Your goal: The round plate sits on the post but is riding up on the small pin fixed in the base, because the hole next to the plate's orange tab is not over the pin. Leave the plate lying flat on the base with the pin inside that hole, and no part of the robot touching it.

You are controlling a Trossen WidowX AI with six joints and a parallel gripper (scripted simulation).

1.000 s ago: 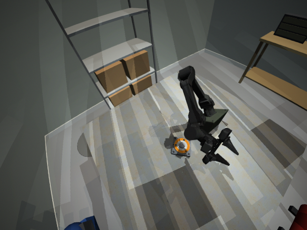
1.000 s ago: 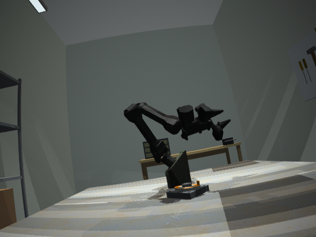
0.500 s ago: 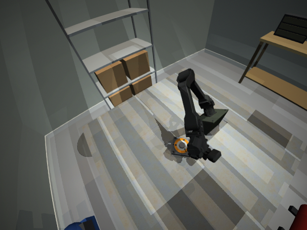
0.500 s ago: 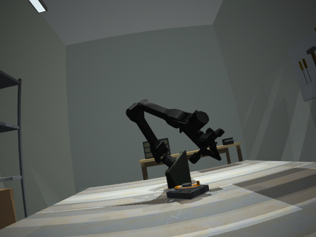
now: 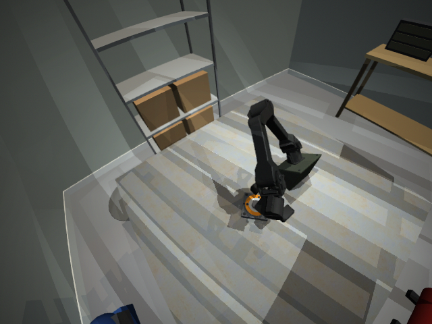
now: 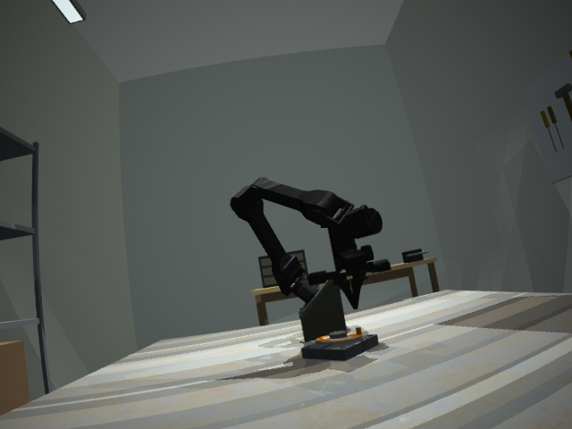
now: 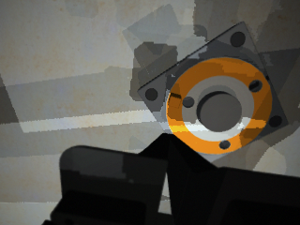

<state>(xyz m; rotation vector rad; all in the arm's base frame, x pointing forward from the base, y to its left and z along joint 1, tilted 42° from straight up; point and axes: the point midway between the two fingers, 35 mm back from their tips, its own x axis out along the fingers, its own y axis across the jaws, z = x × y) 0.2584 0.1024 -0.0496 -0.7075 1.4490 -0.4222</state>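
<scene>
The square base is 20 mm ahead of my gripper tip, 50 mm to the right of it and 60 mm below it.
</scene>
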